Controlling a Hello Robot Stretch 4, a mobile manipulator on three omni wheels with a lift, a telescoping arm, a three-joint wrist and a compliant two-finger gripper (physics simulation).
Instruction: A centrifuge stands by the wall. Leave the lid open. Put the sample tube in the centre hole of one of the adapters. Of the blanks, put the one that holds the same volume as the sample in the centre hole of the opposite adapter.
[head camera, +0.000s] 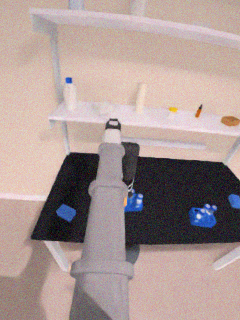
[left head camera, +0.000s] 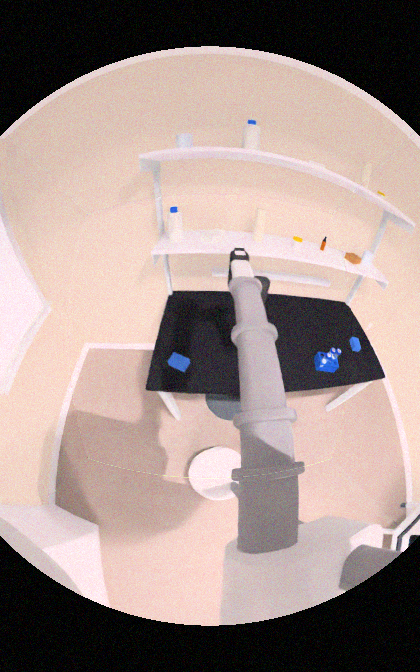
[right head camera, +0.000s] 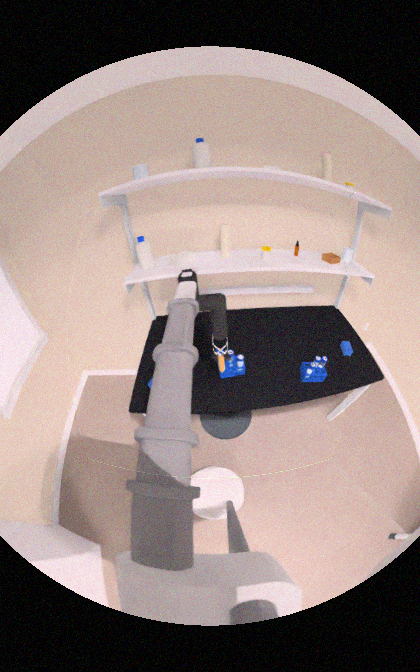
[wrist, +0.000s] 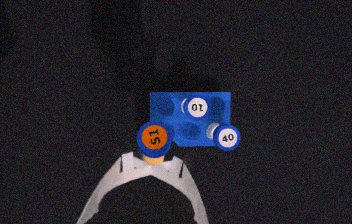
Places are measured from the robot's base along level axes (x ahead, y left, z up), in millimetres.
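Pixels of known places: gripper, fingertip midpoint: (wrist: 153, 152).
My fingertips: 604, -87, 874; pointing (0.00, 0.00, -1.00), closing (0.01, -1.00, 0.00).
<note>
Behind a point stands the place of what it marks, as x, y, z.
My gripper (wrist: 153, 152) {604, -87, 874} (right head camera: 220, 348) is shut on the upright orange-capped sample tube (wrist: 154, 136) {630, -86, 922} (right head camera: 221, 364), whose cap reads 15. The tube overlaps the left front corner of a blue rack (wrist: 191, 95) (right head camera: 233, 373) (head camera: 134, 208) {605, -160, 762}; the gap below it cannot be judged. In this rack stand a white-capped blank marked 10 (wrist: 197, 107) {663, -136, 856}, middle of the back row, and a blank marked 40 (wrist: 227, 137) {629, -180, 856}, right front. A second blue rack (head camera: 202, 221) {541, -585, 740} (left head camera: 327, 365) (right head camera: 313, 376) holds several white-capped tubes, numbers unreadable. The centrifuge does not show in these views.
Blue blocks (head camera: 66, 212) {545, 229, 774} (head camera: 235, 201) {674, -885, 774} lie at both sides of the black table top (head camera: 165, 175) {942, -445, 734}. Wall shelves (right head camera: 300, 267) (right head camera: 245, 172) with bottles hang behind it. A dark round object (right head camera: 226, 425) shows below the front edge, and a white round object (right head camera: 217, 492) stands nearer.
</note>
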